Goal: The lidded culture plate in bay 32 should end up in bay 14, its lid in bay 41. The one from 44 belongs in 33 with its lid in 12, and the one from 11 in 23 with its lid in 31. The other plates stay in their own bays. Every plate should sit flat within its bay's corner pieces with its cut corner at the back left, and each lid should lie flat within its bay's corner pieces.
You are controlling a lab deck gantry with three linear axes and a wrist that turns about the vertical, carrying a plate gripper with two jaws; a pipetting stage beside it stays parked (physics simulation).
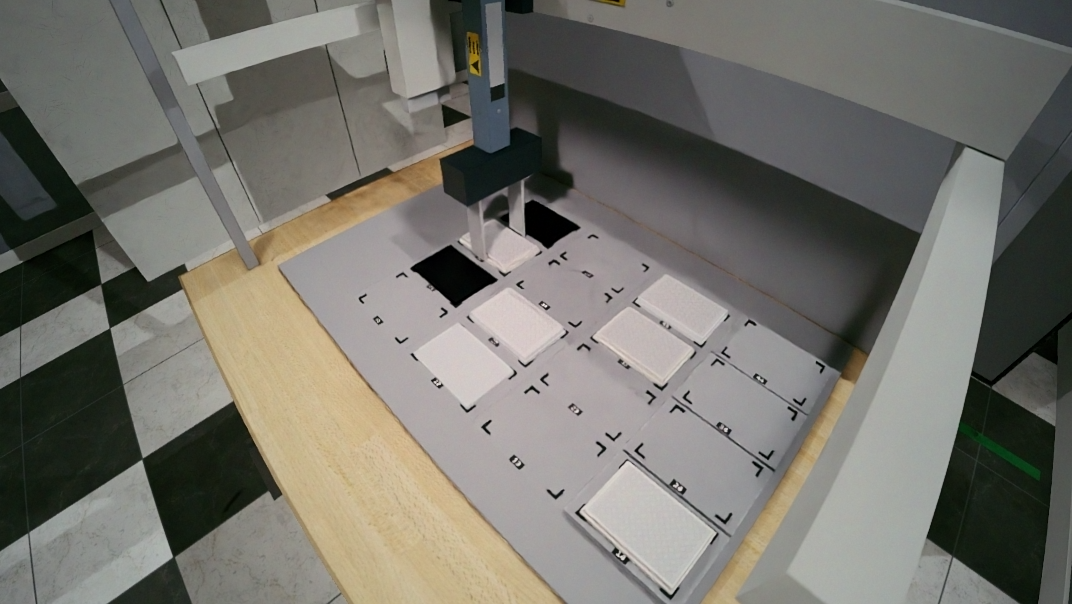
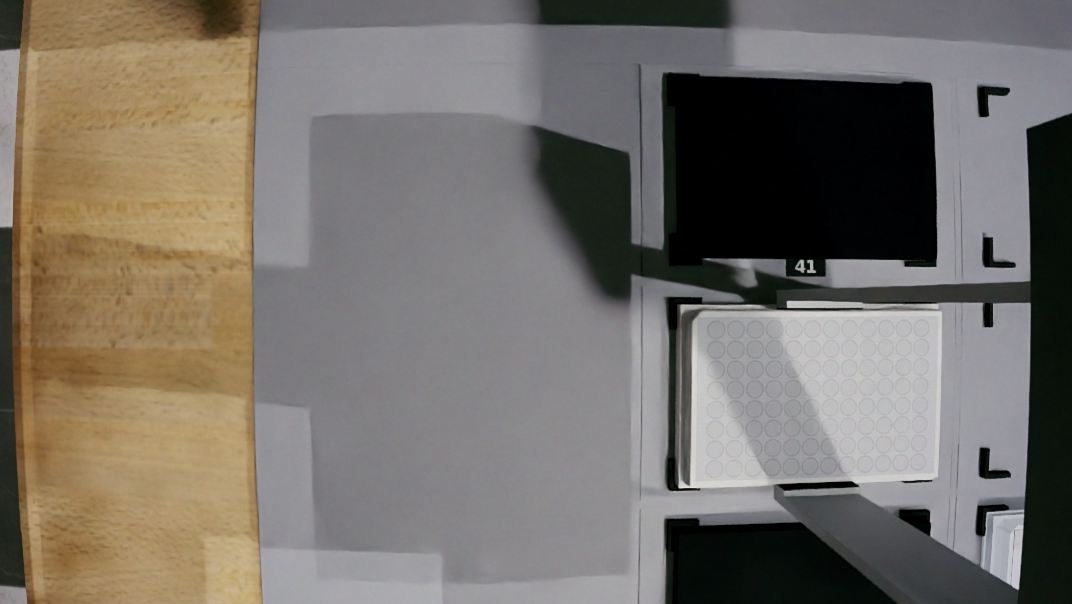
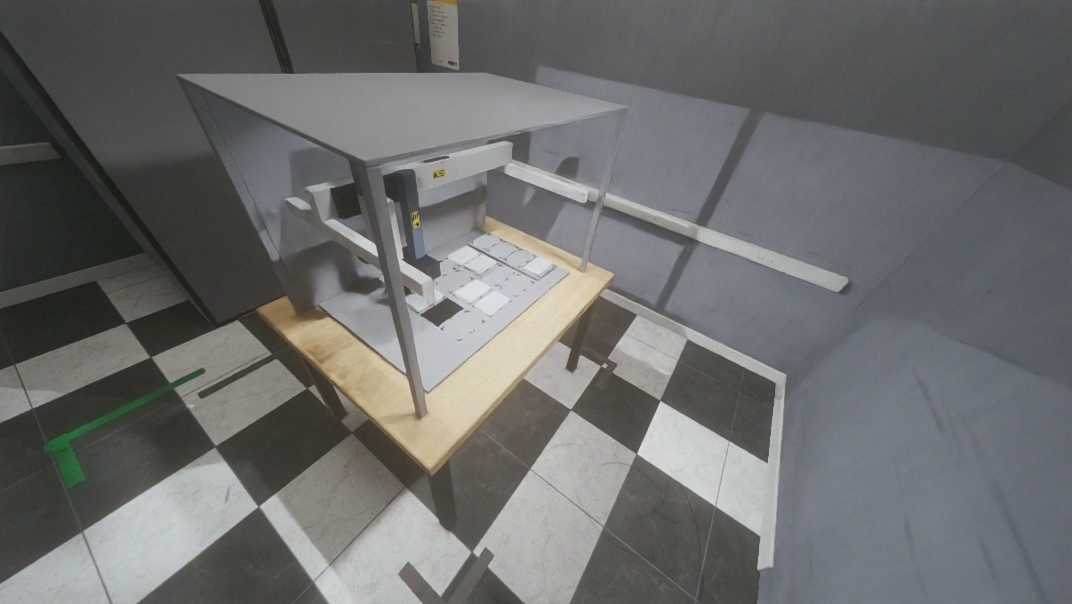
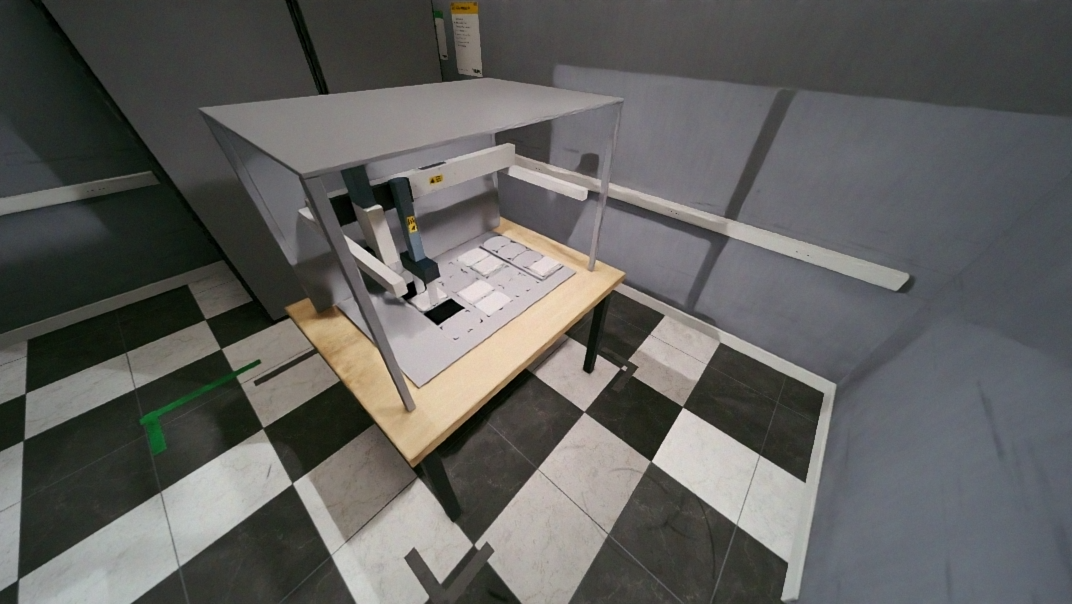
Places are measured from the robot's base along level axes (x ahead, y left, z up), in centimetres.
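Where they show: gripper, fingertip midpoint: (image 1: 498,244) (image 2: 812,395) (image 3: 423,298) (image 4: 428,298); robot's base, origin of the base link: (image 1: 360,299) (image 3: 459,340) (image 4: 455,339).
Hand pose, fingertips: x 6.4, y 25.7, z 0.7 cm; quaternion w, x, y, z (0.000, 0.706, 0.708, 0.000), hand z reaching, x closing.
Things, the pixels of their top centre, and the offset from my fingertips. "pt": a spot on its surface instead.
- bay 41, surface spot: (image 2: 806,168) (image 1: 538,219) pt dz +0.1, dx -0.3, dy +10.7 cm
- bay 21, surface spot: (image 2: 735,566) pt dz +0.1, dx -3.6, dy -8.2 cm
- plain white flat piece, middle of its top: (image 1: 462,361) (image 3: 492,302) (image 4: 493,302) dz +0.1, dx +16.4, dy -21.4 cm
- bay 22, surface spot: (image 1: 517,324) pt dz +0.7, dx +17.3, dy -11.3 cm
- bay 43, surface spot: (image 1: 682,307) pt dz +0.7, dx +33.2, dy +9.9 cm
My gripper (image 1: 500,244) (image 2: 819,396) is down over bay 31, its jaws against the two long sides of a white plate (image 1: 511,251) (image 2: 817,397) with well circles. The plate is within or right at the bay's corners; whether a lid is on it I cannot tell. Black flat pieces lie in bay 41 (image 1: 551,224) (image 2: 806,168) and bay 21 (image 1: 453,276) (image 2: 735,566). A white plate (image 1: 648,526) is in bay 14, another (image 1: 643,345) in bay 33. A plain white flat piece (image 1: 463,365) lies in bay 12. Bays 11, 32, 44 and 23 hold nothing.
White plates stand in bay 22 (image 1: 517,324) and bay 43 (image 1: 682,307). The black piece in bay 21 lies close in front of the near jaw, the one in bay 41 close behind the far jaw. The parked pipetting stage (image 1: 420,48) hangs behind left.
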